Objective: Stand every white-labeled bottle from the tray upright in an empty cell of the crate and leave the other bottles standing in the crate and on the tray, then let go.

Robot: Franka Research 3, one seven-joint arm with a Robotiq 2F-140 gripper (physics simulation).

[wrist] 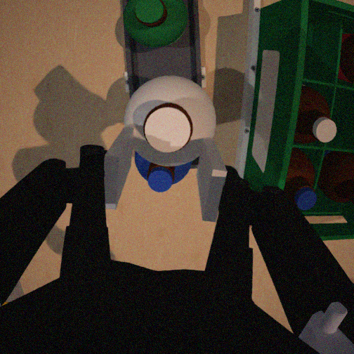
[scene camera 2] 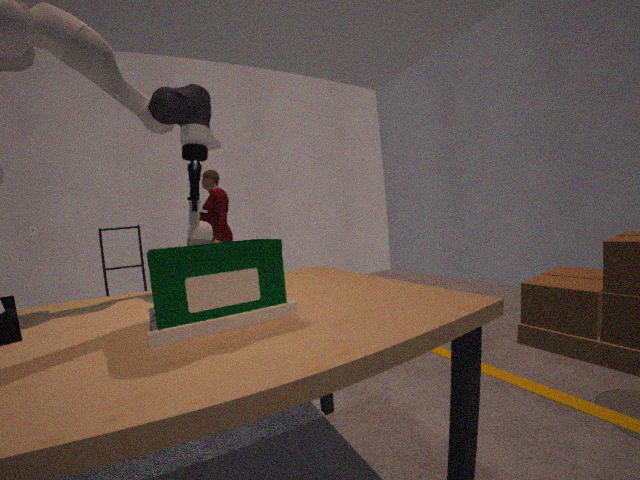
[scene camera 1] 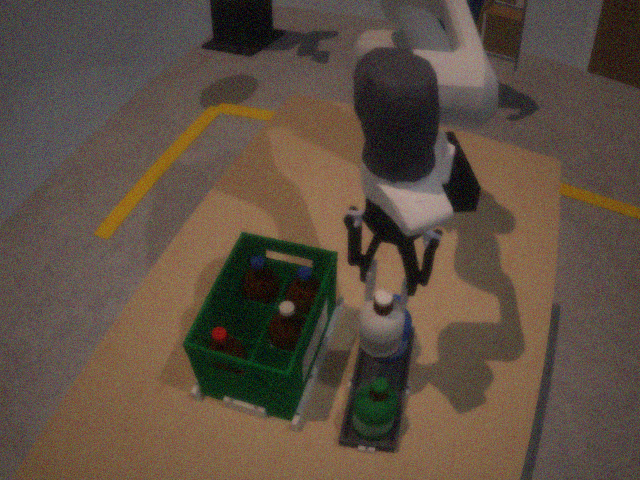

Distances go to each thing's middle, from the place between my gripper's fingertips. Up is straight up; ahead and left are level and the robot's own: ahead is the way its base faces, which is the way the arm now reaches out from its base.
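Scene:
There is the red-capped bottle (scene camera 1: 221,341), which I find 15 cm ahead of my hand, 23 cm to the right of it and 15 cm below it. The blue bottle (wrist: 160,178) is 6 cm behind my hand, and 15 cm below it.

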